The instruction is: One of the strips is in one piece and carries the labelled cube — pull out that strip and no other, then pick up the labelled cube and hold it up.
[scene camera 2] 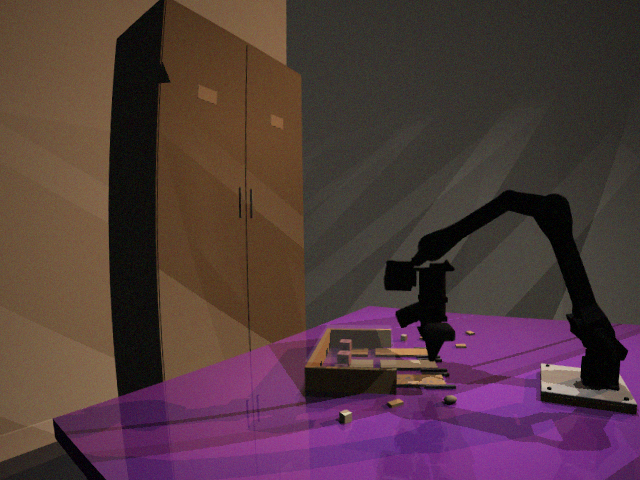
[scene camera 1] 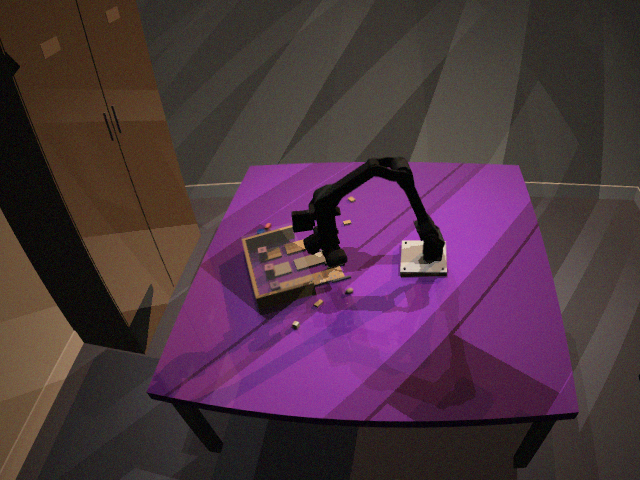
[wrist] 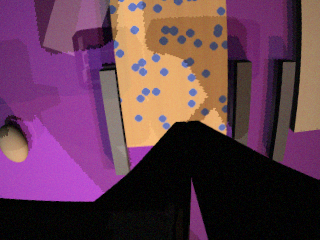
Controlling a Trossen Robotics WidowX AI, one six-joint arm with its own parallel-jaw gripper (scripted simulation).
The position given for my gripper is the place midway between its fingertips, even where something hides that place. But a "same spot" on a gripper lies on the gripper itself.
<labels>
my gripper: scene camera 2; scene camera 1 332,263; wrist
same spot on my gripper: (wrist: 234,185) = (scene camera 2: 425,341)
</labels>
